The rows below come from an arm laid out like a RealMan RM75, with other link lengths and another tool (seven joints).
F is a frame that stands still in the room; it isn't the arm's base.
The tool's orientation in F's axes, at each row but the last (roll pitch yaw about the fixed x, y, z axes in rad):
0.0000 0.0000 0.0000
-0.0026 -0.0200 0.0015
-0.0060 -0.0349 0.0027
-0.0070 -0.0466 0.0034
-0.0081 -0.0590 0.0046
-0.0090 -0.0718 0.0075
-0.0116 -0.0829 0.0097
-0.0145 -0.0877 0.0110
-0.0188 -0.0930 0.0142
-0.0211 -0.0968 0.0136
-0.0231 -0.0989 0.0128
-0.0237 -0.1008 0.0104
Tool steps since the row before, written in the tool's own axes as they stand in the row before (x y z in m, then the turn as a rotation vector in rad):
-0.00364 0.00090 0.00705 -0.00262 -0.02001 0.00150
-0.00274 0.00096 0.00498 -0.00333 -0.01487 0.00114
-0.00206 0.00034 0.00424 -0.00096 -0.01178 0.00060
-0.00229 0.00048 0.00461 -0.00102 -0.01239 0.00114
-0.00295 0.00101 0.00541 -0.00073 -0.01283 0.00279
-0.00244 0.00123 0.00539 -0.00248 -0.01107 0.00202
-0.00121 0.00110 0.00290 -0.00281 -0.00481 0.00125
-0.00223 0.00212 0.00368 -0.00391 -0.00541 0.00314
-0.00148 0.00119 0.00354 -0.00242 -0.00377 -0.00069
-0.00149 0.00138 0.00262 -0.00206 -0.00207 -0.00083
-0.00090 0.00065 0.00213 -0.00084 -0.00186 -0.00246
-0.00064 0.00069 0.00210 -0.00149 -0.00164 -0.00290
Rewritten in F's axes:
-0.00364 0.00090 0.00705 -0.00262 -0.02001 0.00150
-0.00284 0.00097 0.00492 -0.00333 -0.01487 0.00111
-0.00221 0.00036 0.00416 -0.00095 -0.01178 0.00064
-0.00250 0.00050 0.00449 -0.00103 -0.01239 0.00118
-0.00327 0.00104 0.00522 -0.00084 -0.01281 0.00285
-0.00283 0.00126 0.00519 -0.00254 -0.01107 0.00194
-0.00146 0.00112 0.00278 -0.00286 -0.00482 0.00107
-0.00256 0.00215 0.00344 -0.00412 -0.00541 0.00286
-0.00182 0.00123 0.00336 -0.00230 -0.00382 -0.00084
-0.00175 0.00141 0.00243 -0.00195 -0.00211 -0.00098
-0.00111 0.00068 0.00202 -0.00057 -0.00192 -0.00249
-0.00085 0.00073 0.00201 -0.00118 -0.00172 -0.00300

